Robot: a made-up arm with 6 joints. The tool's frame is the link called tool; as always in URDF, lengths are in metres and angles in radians.
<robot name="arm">
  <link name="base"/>
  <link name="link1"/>
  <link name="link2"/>
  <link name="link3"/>
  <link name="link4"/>
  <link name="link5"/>
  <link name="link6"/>
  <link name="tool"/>
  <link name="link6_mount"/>
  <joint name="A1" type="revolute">
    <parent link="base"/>
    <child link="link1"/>
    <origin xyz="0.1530 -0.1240 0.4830" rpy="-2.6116 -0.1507 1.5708"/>
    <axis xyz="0 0 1"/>
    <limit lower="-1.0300" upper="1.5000"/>
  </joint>
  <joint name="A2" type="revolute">
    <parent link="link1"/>
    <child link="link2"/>
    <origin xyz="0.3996 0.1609 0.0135" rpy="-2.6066 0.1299 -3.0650"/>
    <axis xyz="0 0 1"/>
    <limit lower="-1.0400" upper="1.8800"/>
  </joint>
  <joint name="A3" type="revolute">
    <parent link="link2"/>
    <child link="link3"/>
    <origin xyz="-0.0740 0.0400 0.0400" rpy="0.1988 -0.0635 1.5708"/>
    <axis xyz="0 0 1"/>
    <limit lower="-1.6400" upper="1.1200"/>
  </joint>
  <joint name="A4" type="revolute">
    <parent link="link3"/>
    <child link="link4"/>
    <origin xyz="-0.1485 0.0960 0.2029" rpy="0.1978 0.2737 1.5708"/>
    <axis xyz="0 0 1"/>
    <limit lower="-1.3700" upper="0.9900"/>
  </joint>
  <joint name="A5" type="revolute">
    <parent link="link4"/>
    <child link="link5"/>
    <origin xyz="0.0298 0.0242 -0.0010" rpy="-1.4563 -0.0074 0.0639"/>
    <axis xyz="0 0 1"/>
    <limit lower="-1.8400" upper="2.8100"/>
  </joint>
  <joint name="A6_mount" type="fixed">
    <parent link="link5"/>
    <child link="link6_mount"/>
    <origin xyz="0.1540 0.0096 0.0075" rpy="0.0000 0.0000 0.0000"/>
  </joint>
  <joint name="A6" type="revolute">
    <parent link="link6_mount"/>
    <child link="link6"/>
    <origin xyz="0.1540 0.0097 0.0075" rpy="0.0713 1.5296 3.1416"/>
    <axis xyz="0 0 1"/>
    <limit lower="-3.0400" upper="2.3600"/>
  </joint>
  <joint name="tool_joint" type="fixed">
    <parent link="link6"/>
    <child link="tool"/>
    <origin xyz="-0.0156 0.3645 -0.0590" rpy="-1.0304 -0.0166 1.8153"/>
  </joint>
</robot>
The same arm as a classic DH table. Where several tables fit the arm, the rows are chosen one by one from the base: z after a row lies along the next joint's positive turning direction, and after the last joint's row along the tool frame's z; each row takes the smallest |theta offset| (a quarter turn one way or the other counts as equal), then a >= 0, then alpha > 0; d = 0 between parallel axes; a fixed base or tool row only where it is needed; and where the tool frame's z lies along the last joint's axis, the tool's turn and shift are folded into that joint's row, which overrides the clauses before.
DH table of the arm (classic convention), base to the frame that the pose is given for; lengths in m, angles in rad. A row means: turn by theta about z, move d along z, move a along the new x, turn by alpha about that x. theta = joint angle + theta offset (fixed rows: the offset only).
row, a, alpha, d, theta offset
base (fixed), -0.0822, -2.5926, 0.1904, 1.3200
A1, 0.4290, 2.5926, -0.3935, 0.0000
A2, -0.0159, -0.2086, 0.3552, 1.5165
A3, 0.1765, 0.3363, -0.1636, -0.3266
A4, 0.0313, -1.4563, -0.0379, -0.8953
A5, 0.0412, -1.5297, 0.0499, 1.4920
A6, -0.3567, 1.0305, -0.3191, 0.2574
tool (fixed), 0.0000, 0.0000, -0.0894, 3.1222
Joint limits (rad, base to tool): -1.0300..1.5000 -1.0400..1.8800 -1.6400..1.1200 -1.3700..0.9900 -1.8400..2.8100 -3.0400..2.3600

